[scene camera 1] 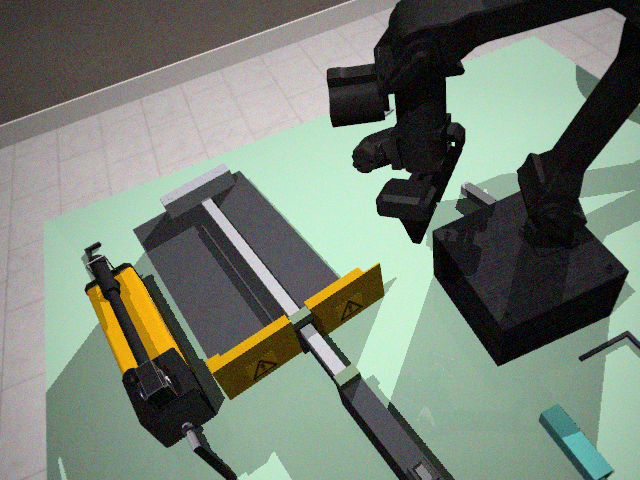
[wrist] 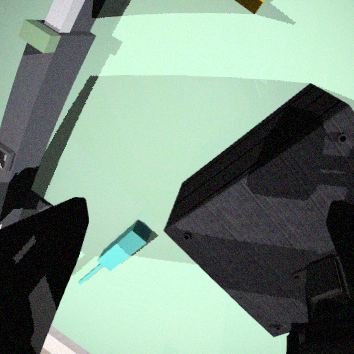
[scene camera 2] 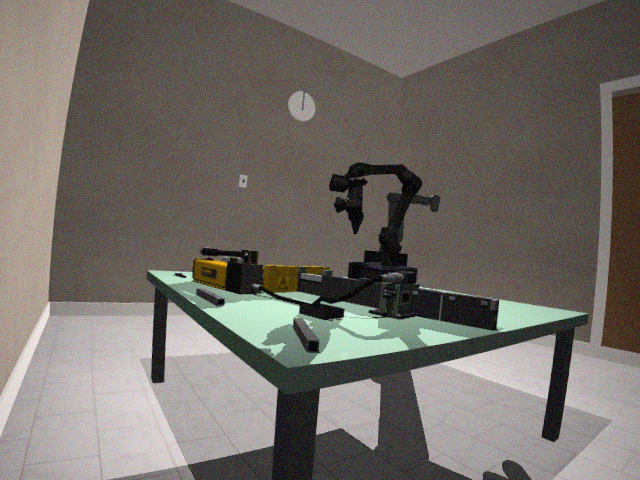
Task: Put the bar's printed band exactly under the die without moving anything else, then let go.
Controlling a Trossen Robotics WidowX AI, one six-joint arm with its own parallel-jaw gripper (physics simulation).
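Pixels of known places: gripper, fingertip midpoint: (scene camera 1: 427, 221) (wrist: 210, 211) (scene camera 2: 354, 231); arm's base at its link origin: (scene camera 1: 548, 234) (wrist: 332, 280) (scene camera 2: 389, 264).
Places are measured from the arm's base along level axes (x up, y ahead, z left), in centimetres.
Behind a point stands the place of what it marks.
A long pale grey bar (scene camera 1: 253, 258) {x -5.0, y 44.6, z -19.7 cm} (wrist: 65, 12) {x -5.0, y 36.2, z 6.0 cm} lies along the grey bed and passes through the gap in the yellow guard (scene camera 1: 248, 356) {x -4.2, y 49.2, z -0.2 cm} (scene camera 2: 281, 279) {x -7.4, y 49.0, z -0.2 cm} toward a dark rail (scene camera 1: 379, 423) {x -4.4, y 34.2, z 16.5 cm} (scene camera 2: 454, 308) {x -8.1, y 24.1, z 54.4 cm} (wrist: 47, 95) {x -6.7, y 32.6, z 14.9 cm}. I cannot make out its printed band. A green press-like unit (scene camera 2: 397, 299) {x -7.1, y 35.0, z 43.8 cm} stands beside the rail; the die cannot be told apart in any view. My gripper (scene camera 1: 417, 236) {x 12.2, y 19.6, z -0.2 cm} (scene camera 2: 355, 229) {x 12.2, y 19.6, z -0.2 cm} (wrist: 210, 211) {x 12.2, y 19.6, z -0.2 cm} is open and empty. It hangs high above the table, between the guard and the arm's base, apart from the bar.
The black base block (scene camera 1: 522, 279) {x -0.7, y 7.4, z 5.3 cm} (scene camera 2: 382, 269) {x -1.4, y 13.3, z 11.1 cm} (wrist: 250, 215) {x -0.7, y 11.0, z 3.0 cm} is close by. A teal tool (scene camera 1: 576, 444) {x -9.2, y 10.9, z 26.2 cm} (wrist: 122, 249) {x -9.2, y 10.8, z 24.9 cm} and a hex key (scene camera 1: 610, 345) {x -11.6, y -2.9, z 14.6 cm} lie near it. A yellow pump (scene camera 1: 134, 320) {x -3.5, y 66.3, z -13.9 cm} (scene camera 2: 210, 273) {x -7.5, y 71.3, z -12.3 cm} stands beside the bed, with a black hose (scene camera 1: 211, 457) {x -9.5, y 58.6, z 10.6 cm}. Loose dark pieces (scene camera 2: 210, 296) {x -10.4, y 78.7, z 20.1 cm} (scene camera 2: 306, 334) {x -10.0, y 72.0, z 61.8 cm} lie near the table edge.
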